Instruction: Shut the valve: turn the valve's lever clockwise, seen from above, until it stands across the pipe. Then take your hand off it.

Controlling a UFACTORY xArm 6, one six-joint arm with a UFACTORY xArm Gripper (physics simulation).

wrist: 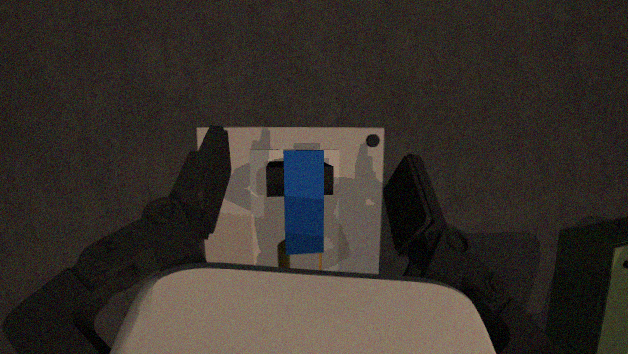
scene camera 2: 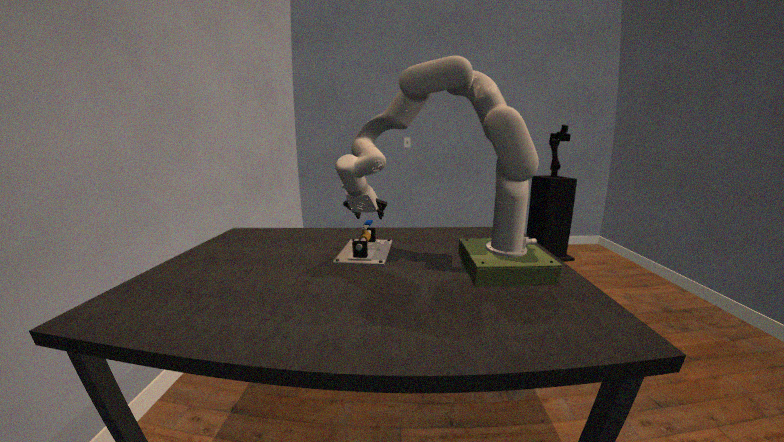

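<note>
The valve's blue lever (scene camera 2: 368, 222) (wrist: 304, 200) stands along the pipe, over the far black pipe support (scene camera 2: 371, 234) (wrist: 275, 180). The orange valve body (scene camera 2: 366, 235) (wrist: 283, 256) shows below the lever; in the wrist view the gripper's housing hides most of it. The near black support (scene camera 2: 360, 249) holds the pipe's other end. The valve sits on a pale base plate (scene camera 2: 378, 254) (wrist: 369, 230). My gripper (scene camera 2: 369, 216) (wrist: 314, 161) is open and empty, a little above the lever. In the wrist view its fingers stand wide on either side of the lever, apart from it.
The dark table (scene camera 2: 356, 329) carries the base plate and, to the right, the green block (scene camera 2: 516, 275) (wrist: 615, 300) under the arm's base. A black pedestal (scene camera 2: 551, 214) with a dark device on it stands on the floor behind the table's right side.
</note>
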